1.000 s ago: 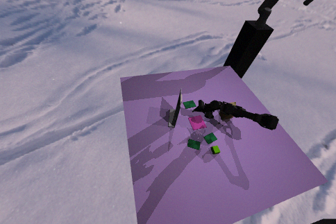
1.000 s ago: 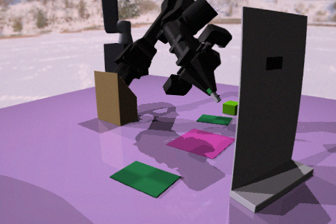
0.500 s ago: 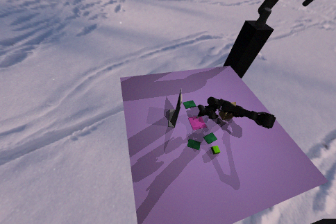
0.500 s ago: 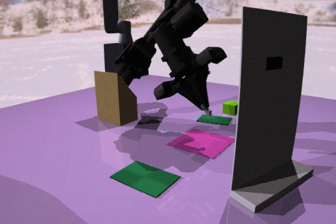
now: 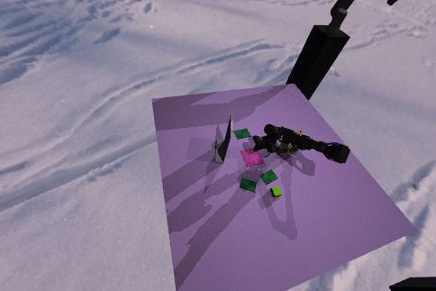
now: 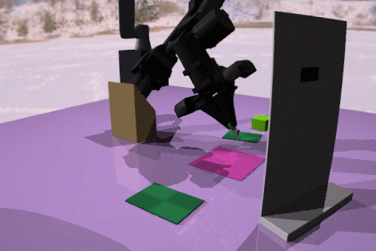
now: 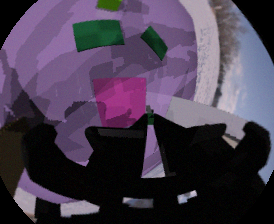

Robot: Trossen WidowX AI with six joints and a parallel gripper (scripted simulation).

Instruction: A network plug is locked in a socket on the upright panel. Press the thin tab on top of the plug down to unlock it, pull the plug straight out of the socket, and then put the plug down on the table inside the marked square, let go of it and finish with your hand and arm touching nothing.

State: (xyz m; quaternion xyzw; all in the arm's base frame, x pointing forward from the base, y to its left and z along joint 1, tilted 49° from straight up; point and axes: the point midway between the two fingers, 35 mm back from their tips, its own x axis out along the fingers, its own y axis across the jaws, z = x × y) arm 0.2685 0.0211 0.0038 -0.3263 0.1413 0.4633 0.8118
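The magenta marked square lies 80 mm below my gripper tip and 10 mm behind it. Round my gripper tip: grey upright panel 170 mm ahead, 70 mm to the right, 50 mm above.
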